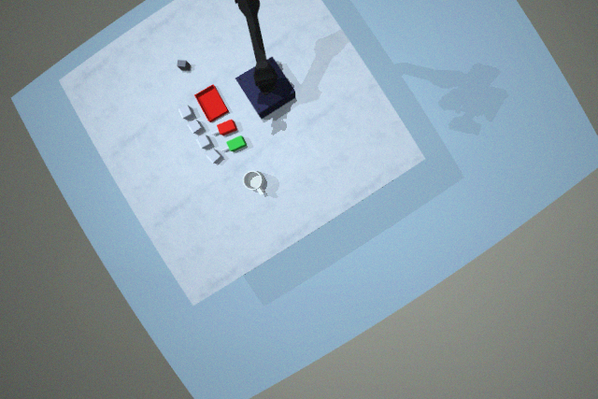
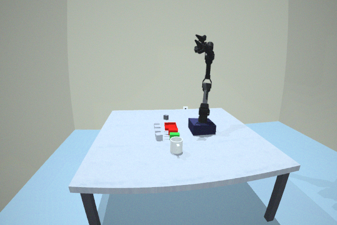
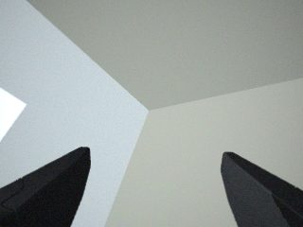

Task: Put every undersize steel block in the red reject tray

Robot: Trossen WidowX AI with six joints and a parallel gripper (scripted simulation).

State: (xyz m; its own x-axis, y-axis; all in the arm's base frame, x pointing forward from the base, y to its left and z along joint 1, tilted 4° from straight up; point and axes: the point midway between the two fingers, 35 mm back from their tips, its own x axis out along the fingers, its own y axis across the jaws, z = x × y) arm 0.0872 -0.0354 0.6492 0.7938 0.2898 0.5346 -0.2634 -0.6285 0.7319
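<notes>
The green GO gauge lies 730 mm below my gripper tip, 210 mm ahead of it and 150 mm to the left of it. Also, from my gripper tip: red reject tray 740 mm below, 170 mm ahead, 70 mm to the right; then red block 730 mm below, 200 mm ahead, 60 mm to the left; then grey cube 730 mm below, 290 mm to the right, 180 mm ahead.
</notes>
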